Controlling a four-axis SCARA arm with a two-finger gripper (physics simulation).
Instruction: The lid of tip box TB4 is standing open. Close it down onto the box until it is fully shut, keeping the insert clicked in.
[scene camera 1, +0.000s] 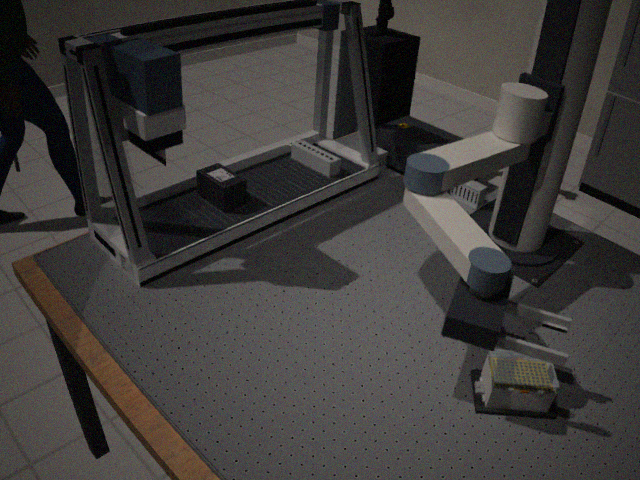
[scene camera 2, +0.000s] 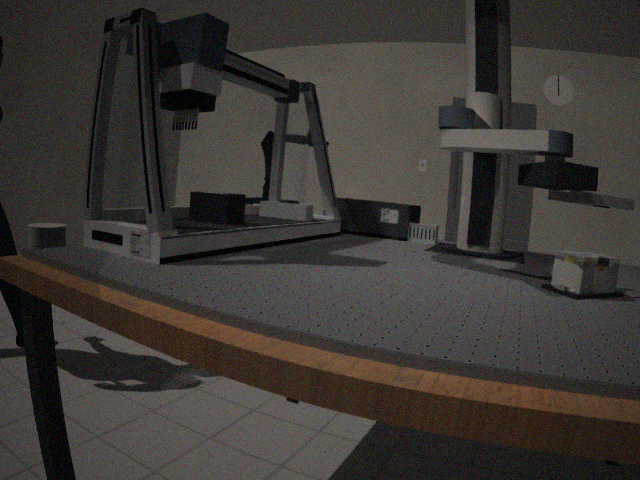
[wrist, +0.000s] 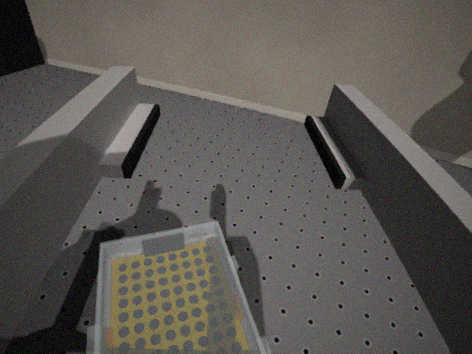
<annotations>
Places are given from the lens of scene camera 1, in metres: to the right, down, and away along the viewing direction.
my gripper (scene camera 1: 568, 341): 0.41, 0.17, 0.89
clear lid (scene camera 1: 516, 371): 0.35, 0.24, 0.97
</annotations>
